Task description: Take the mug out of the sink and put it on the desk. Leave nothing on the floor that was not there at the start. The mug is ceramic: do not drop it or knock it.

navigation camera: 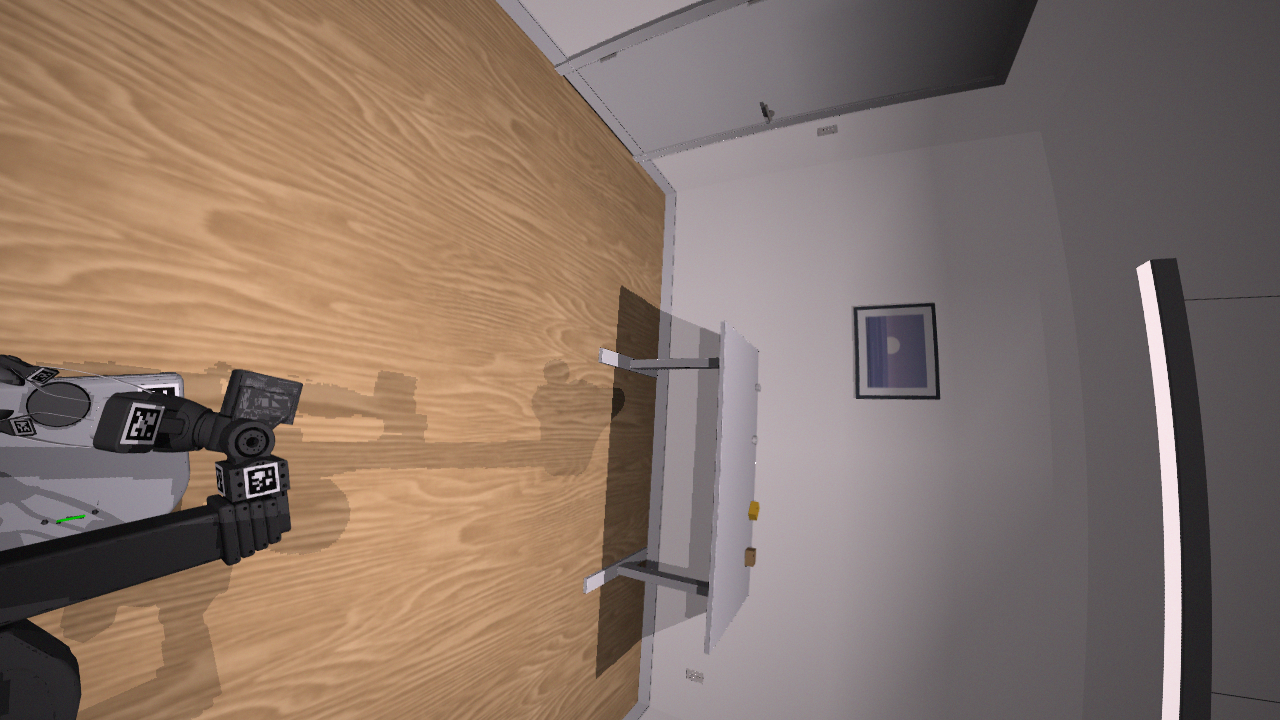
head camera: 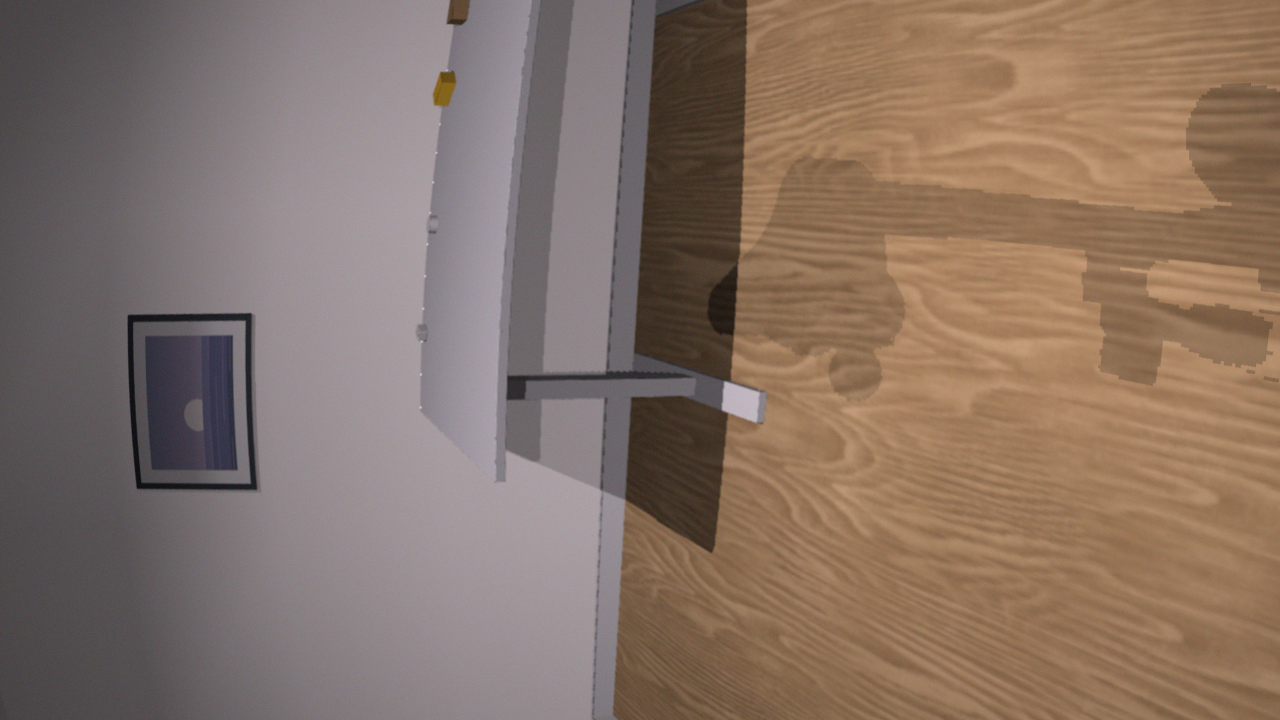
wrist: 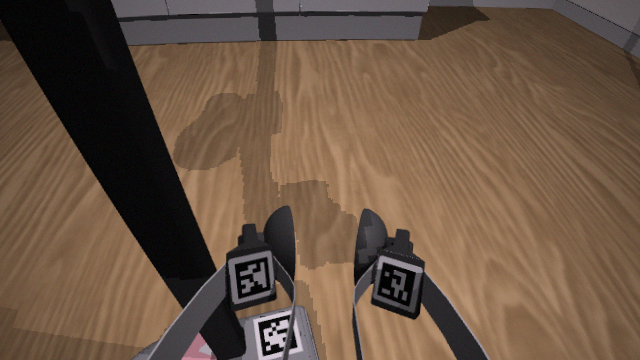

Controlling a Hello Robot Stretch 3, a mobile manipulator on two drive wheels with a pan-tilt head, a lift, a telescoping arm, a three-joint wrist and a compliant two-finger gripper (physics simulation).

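Pixels of known places: gripper, fingertip midpoint: (wrist: 325,234); robot's base, link origin: (navigation camera: 61,402).
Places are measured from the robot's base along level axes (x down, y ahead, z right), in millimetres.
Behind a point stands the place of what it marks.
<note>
A white desk (head camera: 474,223) @[z 2008, x -720, y -396 mm] (navigation camera: 735,465) @[z 2003, x -720, y -520 mm] stands against the wall. A yellow block (head camera: 444,88) @[z 2304, x -751, y -872 mm] (navigation camera: 753,510) @[z 2307, x -747, y -870 mm] and a brown block (head camera: 457,10) @[z 2222, x -755, y -1114 mm] (navigation camera: 750,557) @[z 2221, x -753, y -1121 mm] are on its top, along the wall side. Two small pale round items, too small to identify, are farther along the same edge. The mug and the sink do not show in these views. My gripper (wrist: 325,234) @[z -59, x -479, y 41 mm] (navigation camera: 12,394) is open, its fingertips apart with bare air between them, above the wooden floor. It is away from the desk, near the robot's own base.
Splayed desk legs (head camera: 742,402) (navigation camera: 614,358) reach onto the wooden floor. A framed picture (head camera: 192,402) @[z 2615, x -1513, y 31 mm] (navigation camera: 895,349) @[z 2617, x -1520, y 45 mm] hangs on the wall above the desk. A grey door (navigation camera: 698,89) @[z 1960, x -611, y 1461 mm] is beyond the desk's end. White low cabinets (wrist: 350,26) @[z -1519, x -65, y 589 mm] stand across the floor in the wrist view.
</note>
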